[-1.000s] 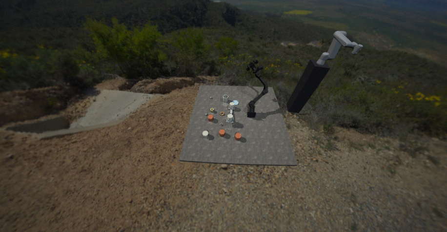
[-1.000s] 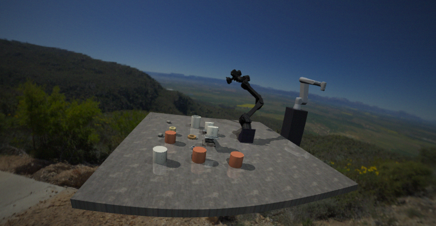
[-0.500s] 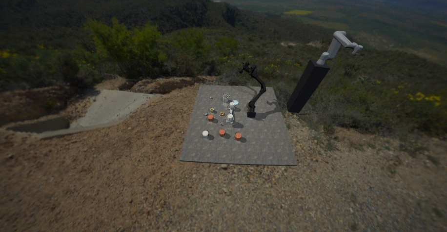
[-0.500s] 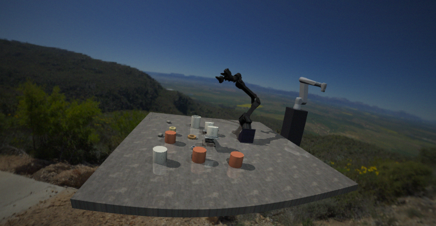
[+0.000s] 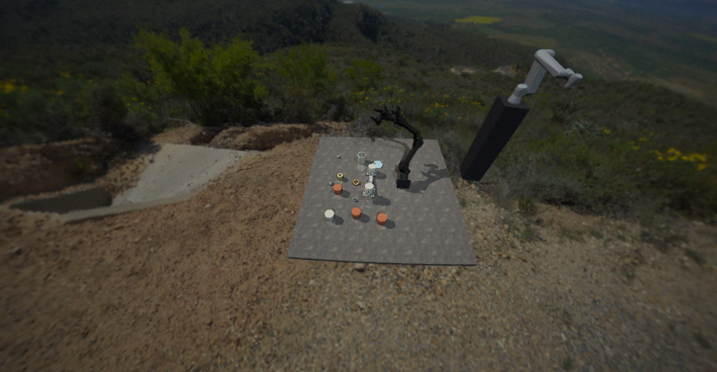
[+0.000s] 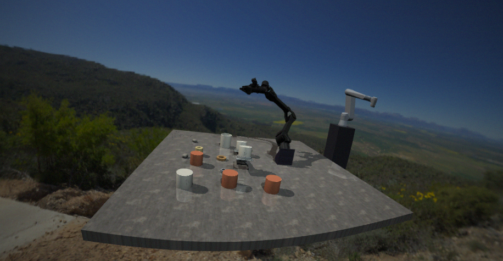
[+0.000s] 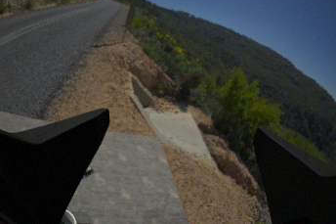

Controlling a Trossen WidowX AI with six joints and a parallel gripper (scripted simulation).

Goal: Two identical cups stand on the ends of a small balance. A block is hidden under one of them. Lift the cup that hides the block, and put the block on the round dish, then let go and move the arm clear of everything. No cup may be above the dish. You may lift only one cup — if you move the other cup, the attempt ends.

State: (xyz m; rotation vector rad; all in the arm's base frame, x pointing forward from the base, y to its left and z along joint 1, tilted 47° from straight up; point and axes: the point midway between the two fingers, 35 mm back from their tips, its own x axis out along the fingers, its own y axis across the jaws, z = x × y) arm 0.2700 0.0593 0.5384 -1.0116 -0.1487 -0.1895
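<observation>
Now: the teal block 420 mm below my gripper tip, 270 mm to the left of it and 60 mm behind it. Round my gripper tip: grey balance 420 mm below, 400 mm to the left, 60 mm behind; then round dish 460 mm below, 150 mm to the left, 90 mm behind.
</observation>
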